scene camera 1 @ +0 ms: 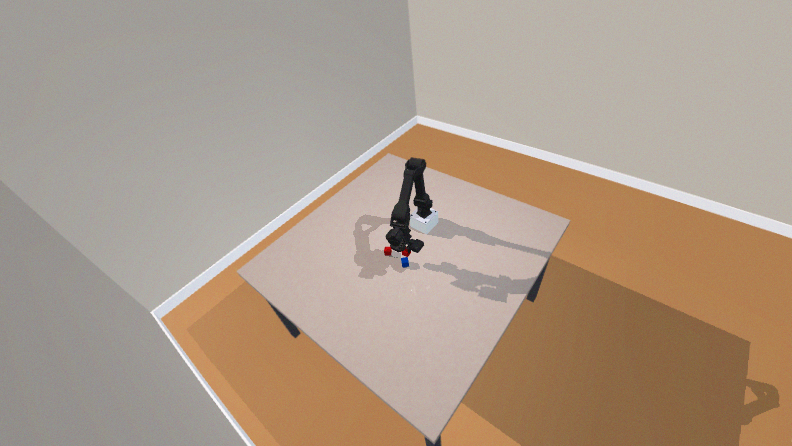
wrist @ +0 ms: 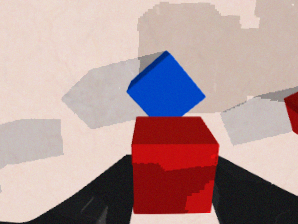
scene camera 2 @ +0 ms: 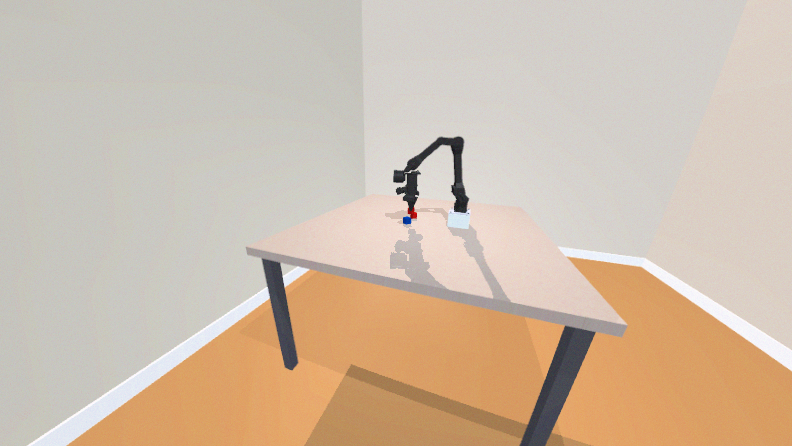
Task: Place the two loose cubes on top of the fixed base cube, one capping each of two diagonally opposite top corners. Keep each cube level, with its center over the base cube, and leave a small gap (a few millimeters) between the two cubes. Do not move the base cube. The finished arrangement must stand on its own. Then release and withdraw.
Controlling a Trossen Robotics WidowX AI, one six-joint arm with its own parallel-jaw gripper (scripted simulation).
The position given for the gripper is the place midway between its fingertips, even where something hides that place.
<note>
The gripper (wrist: 170, 163) carries a red cube (wrist: 174, 158). Further things: a blue cube (wrist: 163, 89).
</note>
